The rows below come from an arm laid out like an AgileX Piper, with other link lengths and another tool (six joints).
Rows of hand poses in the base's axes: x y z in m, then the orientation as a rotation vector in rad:
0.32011 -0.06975 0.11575 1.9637 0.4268 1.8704
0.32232 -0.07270 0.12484 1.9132 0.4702 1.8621
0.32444 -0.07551 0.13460 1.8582 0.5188 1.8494
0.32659 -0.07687 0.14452 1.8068 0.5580 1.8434
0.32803 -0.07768 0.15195 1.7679 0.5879 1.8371
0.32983 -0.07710 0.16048 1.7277 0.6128 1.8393
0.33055 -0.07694 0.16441 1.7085 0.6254 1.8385
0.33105 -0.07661 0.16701 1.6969 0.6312 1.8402
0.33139 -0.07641 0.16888 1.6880 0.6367 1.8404
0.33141 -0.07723 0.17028 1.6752 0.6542 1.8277
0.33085 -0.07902 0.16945 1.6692 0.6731 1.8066
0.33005 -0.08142 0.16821 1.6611 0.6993 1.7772
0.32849 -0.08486 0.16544 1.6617 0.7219 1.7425
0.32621 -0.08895 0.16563 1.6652 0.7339 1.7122
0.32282 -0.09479 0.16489 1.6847 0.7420 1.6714
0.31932 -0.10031 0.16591 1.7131 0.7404 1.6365
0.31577 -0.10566 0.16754 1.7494 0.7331 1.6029
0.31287 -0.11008 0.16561 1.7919 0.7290 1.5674
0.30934 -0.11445 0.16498 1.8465 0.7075 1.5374
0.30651 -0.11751 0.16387 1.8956 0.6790 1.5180
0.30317 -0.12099 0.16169 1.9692 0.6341 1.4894
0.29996 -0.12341 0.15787 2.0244 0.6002 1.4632
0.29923 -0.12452 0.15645 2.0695 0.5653 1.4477
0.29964 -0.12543 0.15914 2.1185 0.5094 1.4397
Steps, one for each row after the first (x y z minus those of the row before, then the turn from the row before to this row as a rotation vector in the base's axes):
0.00221 -0.00295 0.00909 -0.0501 -0.0186 0.0062
0.00212 -0.00281 0.00976 -0.0567 -0.0186 0.0069
0.00215 -0.00136 0.00992 -0.0472 -0.0208 0.0074
0.00144 -0.00081 0.00743 -0.0366 -0.0151 0.0055
0.00180 0.00058 0.00853 -0.0306 -0.0201 0.0078
0.00072 0.00016 0.00393 -0.0158 -0.0088 0.0033
0.00050 0.00033 0.00260 -0.0077 -0.0065 0.0023
0.00034 0.00020 0.00187 -0.0069 -0.0043 0.0017
0.00002 -0.00082 0.00140 -0.0207 0.0005 0.0005
-0.00056 -0.00179 -0.00083 -0.0220 0.0081 -0.0024
-0.00080 -0.00240 -0.00124 -0.0304 0.0116 -0.0030
-0.00156 -0.00344 -0.00277 -0.0271 0.0182 -0.0068
-0.00228 -0.00409 0.00019 -0.0191 0.0157 -0.0101
-0.00339 -0.00584 -0.00074 -0.0141 0.0285 -0.0164
-0.00350 -0.00552 0.00102 -0.0020 0.0295 -0.0176
-0.00355 -0.00535 0.00163 0.0058 0.0325 -0.0191
-0.00290 -0.00442 -0.00193 0.0082 0.0382 -0.0167
-0.00353 -0.00437 -0.00063 0.0248 0.0383 -0.0228
-0.00283 -0.00306 -0.00111 0.0297 0.0288 -0.0217
-0.00334 -0.00348 -0.00218 0.0466 0.0425 -0.0321
-0.00321 -0.00242 -0.00382 0.0335 0.0340 -0.0252
-0.00073 -0.00111 -0.00142 0.0330 0.0232 -0.0218
0.00041 -0.00091 0.00269 0.0459 0.0168 -0.0305

